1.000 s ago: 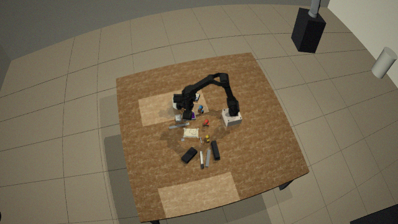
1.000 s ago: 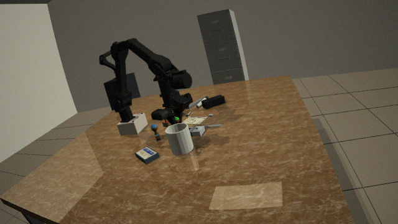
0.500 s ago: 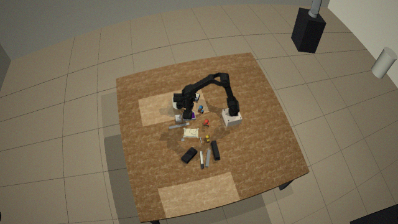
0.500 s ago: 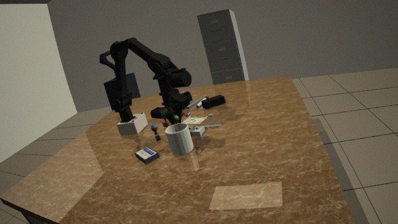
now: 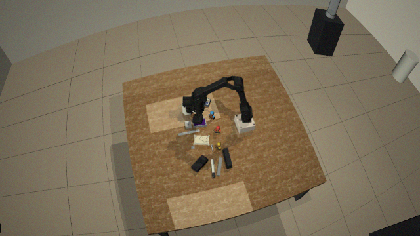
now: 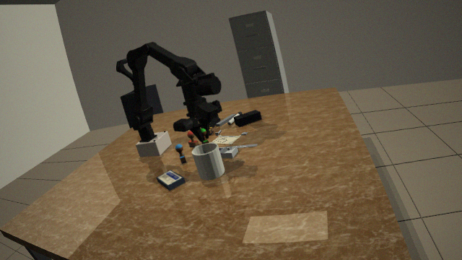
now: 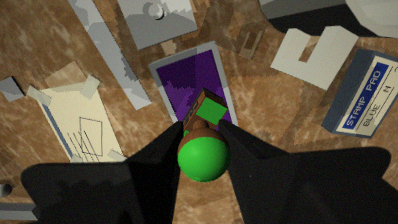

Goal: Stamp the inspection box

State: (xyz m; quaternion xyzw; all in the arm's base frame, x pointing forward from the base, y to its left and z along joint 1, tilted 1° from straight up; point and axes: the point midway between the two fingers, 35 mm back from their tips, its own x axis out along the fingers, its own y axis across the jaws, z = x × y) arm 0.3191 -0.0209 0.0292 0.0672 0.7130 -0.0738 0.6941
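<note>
My gripper tip is 6 cm above the purple ink pad. The rest, counted from my gripper tip: blue stamp 9 cm behind, 4 cm to the right, 4 cm below; then grey mug 10 cm to the right, 6 cm ahead, 3 cm below; then small grey box 8 cm ahead, 5 cm below, 1 cm to the left.
</note>
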